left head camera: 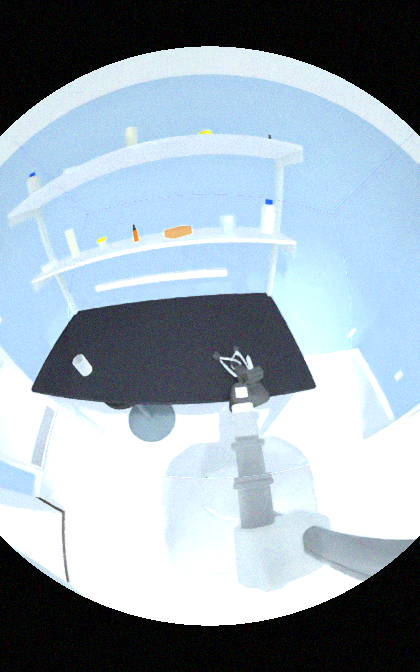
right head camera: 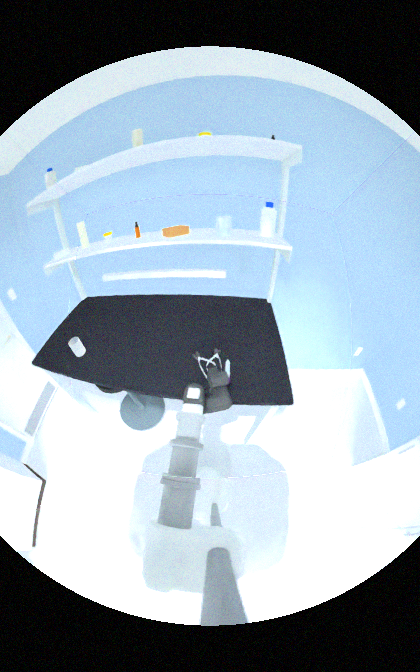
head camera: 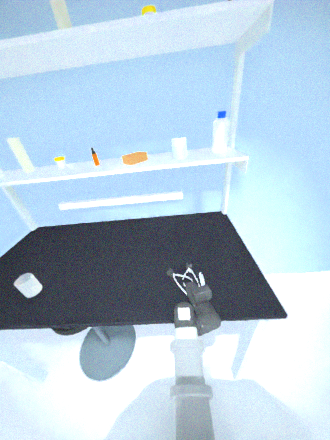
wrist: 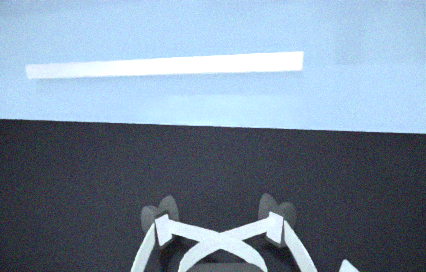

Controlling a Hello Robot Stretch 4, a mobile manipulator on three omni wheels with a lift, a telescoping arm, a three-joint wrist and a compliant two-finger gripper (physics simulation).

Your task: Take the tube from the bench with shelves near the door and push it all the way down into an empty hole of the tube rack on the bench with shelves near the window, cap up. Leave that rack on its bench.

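Frame: origin at the robot's base, x ahead, y down, z left, level; millimetres.
Seen in the pictures: gripper, fingertip midpoint: (head camera: 178, 266) (wrist: 218, 211).
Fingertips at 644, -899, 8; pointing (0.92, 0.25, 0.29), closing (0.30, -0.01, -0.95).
Note:
Offsets run from my fingertips to a thing's top centre, as dx, dy, dz. "spot": to the spot under its first point. Level surfaces: height alone.
The tube @(-97, -7, -103) (head camera: 201, 279) (left head camera: 249, 362) (right head camera: 227, 369) is a slim white piece at the right of my gripper, over the black bench top @(dy +13) (head camera: 115, 260) (left head camera: 150, 340) (right head camera: 150, 330) (wrist: 75, 175). The wrist hides its lower end. A pale tip of the tube (wrist: 348, 267) shows at the lower right edge of the wrist view. My gripper (head camera: 179, 269) (left head camera: 226, 352) (right head camera: 206, 353) (wrist: 218, 211) is open, its fingertips apart with bare bench between them, and it hangs over the right front part of the bench. The tube is outside the fingers. The tube rack does not show.
A whitish cup @(-79, -77, +708) (head camera: 28, 285) (left head camera: 82, 365) (right head camera: 77, 347) is at the left of the bench. The lower shelf @(dy -444) (head camera: 110, 170) above the back bears bottles, a beaker @(spot: +291, -495, -56) (head camera: 179, 148) and an orange item @(spot: +305, -469, +167) (head camera: 135, 158). A round grey stool (head camera: 117, 357) (left head camera: 152, 425) stands below the front edge.

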